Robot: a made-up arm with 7 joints.
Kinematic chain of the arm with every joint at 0, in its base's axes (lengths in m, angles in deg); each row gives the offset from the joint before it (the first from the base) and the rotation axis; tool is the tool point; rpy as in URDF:
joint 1: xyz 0 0 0 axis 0.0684 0.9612 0.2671
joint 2: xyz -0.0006 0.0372 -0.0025 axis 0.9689 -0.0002 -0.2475
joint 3: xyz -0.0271 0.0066 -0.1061 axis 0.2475 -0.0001 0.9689
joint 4: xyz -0.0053 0 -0.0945 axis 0.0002 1 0
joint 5: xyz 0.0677 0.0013 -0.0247 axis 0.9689 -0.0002 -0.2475
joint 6: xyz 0.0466 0 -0.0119 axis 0.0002 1 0
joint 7: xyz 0.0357 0 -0.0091 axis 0.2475 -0.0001 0.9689
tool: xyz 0 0 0 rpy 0 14.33 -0.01
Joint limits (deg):
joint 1: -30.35..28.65
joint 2: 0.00..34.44
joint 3: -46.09..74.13
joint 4: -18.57..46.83
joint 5: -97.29..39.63
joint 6: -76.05..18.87
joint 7: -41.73..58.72
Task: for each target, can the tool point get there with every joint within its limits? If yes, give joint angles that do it. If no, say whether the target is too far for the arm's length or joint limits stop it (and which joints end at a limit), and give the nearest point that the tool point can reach.
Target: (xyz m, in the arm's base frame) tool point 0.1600 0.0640 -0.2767
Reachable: yes | joints -17.18 14.85 -16.52 35.57 -10.68 -31.70 -30.93
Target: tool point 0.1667 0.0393 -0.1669
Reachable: yes | joints -17.09 7.95 -11.11 -5.31 -31.26 -56.08 -0.01
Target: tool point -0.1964 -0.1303 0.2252
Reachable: no: joint limits stop it (at a limit: joint 1, joint 2, joint 3, joint 4, joint 5, joint 6) | nearest point -0.0314 -0.0613 -0.1634 | short by 0.428 m
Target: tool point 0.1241 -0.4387 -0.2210
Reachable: no: too far | nearest point 0.1516 -0.1100 -0.1904 | short by 0.331 m
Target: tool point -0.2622 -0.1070 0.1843
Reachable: no: joint limits stop it (at a limit: joint 1, joint 2, joint 3, joint 4, joint 5, joint 6) | nearest point -0.0314 -0.0613 -0.1634 | short by 0.420 m
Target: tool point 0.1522 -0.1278 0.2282
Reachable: no: joint limits stop it (at a limit: joint 1, joint 2, joint 4) | nearest point 0.1470 -0.0596 -0.1030 | short by 0.338 m
